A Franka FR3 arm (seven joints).
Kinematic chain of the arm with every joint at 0, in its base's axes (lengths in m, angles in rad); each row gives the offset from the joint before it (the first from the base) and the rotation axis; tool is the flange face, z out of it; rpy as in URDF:
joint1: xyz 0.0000 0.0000 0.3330 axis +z
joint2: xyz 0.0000 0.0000 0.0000 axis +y
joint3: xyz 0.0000 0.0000 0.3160 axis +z
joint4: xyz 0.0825 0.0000 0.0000 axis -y
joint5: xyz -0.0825 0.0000 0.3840 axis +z
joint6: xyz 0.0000 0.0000 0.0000 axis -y
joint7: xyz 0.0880 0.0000 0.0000 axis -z
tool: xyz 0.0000 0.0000 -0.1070 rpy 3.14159 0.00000 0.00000
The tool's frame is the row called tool.
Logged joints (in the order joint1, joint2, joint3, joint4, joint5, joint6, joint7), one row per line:
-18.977, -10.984, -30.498, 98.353, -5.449, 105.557, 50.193
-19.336, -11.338, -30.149, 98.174, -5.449, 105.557, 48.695
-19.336, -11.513, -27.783, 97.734, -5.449, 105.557, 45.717
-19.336, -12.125, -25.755, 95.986, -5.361, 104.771, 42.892
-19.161, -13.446, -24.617, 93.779, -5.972, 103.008, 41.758
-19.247, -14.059, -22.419, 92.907, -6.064, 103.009, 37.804
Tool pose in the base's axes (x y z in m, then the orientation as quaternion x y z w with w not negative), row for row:
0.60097, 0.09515, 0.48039, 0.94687, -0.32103, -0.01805, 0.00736
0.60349, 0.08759, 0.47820, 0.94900, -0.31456, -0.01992, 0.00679
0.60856, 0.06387, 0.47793, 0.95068, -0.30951, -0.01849, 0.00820
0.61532, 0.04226, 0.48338, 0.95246, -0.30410, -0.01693, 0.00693
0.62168, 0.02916, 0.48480, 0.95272, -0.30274, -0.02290, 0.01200
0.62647, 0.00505, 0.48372, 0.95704, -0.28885, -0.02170, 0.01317
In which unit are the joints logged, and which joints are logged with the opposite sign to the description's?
The joints are logged in degrees. Opposite sign: joint2, joint3, joint4.
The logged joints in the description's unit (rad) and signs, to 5 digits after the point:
-0.33121, 0.19171, 0.53229, -1.71658, -0.09510, 1.84232, 0.87603
-0.33748, 0.19789, 0.52620, -1.71346, -0.09510, 1.84232, 0.84989
-0.33748, 0.20094, 0.48490, -1.70578, -0.09510, 1.84232, 0.79791
-0.33748, 0.21162, 0.44951, -1.67527, -0.09357, 1.82860, 0.74861
-0.33442, 0.23468, 0.42965, -1.63675, -0.10423, 1.79783, 0.72881
-0.33592, 0.24538, 0.39129, -1.62153, -0.10584, 1.79785, 0.65980

